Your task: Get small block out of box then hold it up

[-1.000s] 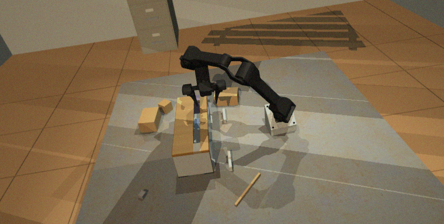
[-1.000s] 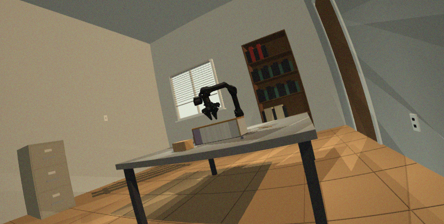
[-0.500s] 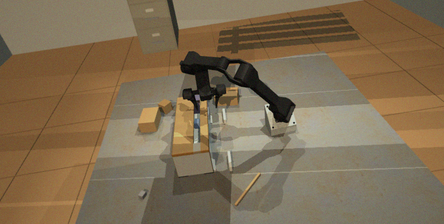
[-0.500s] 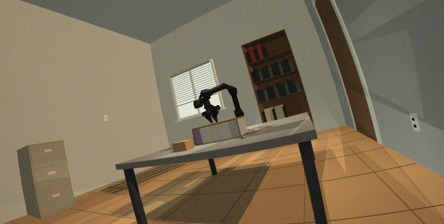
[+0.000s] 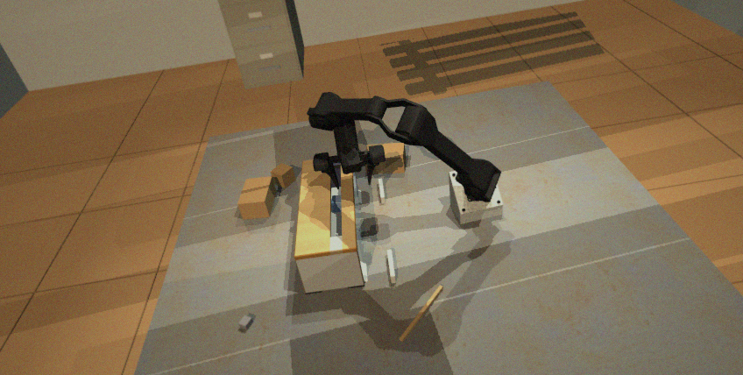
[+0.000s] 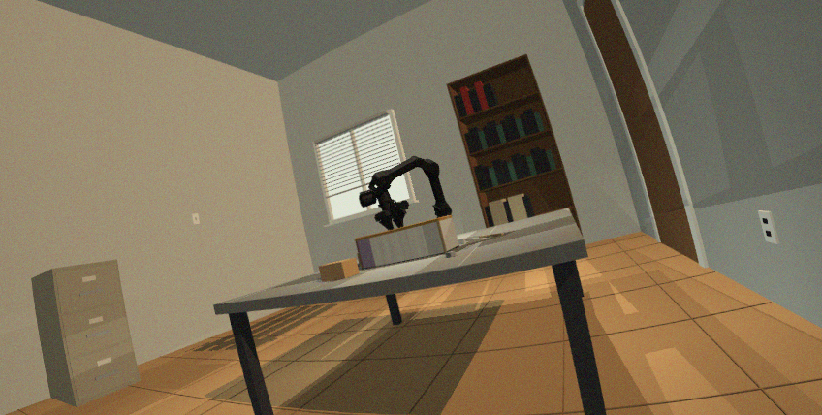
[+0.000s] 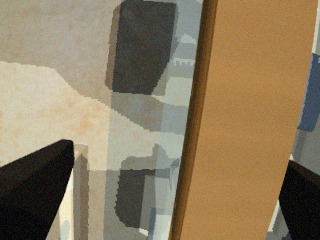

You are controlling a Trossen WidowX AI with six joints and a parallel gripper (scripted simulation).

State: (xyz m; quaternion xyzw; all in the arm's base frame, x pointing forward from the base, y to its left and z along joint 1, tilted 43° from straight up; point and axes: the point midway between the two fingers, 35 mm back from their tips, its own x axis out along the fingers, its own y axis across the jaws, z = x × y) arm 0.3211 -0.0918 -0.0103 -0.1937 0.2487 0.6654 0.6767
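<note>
The blue block lies 50 mm ahead of my gripper tip, 30 mm to the left of it and 20 mm below it. Round my gripper tip: long box 40 mm ahead, 50 mm to the left, 50 mm below; wooden stick 90 mm behind, 360 mm to the left, 110 mm below.
</note>
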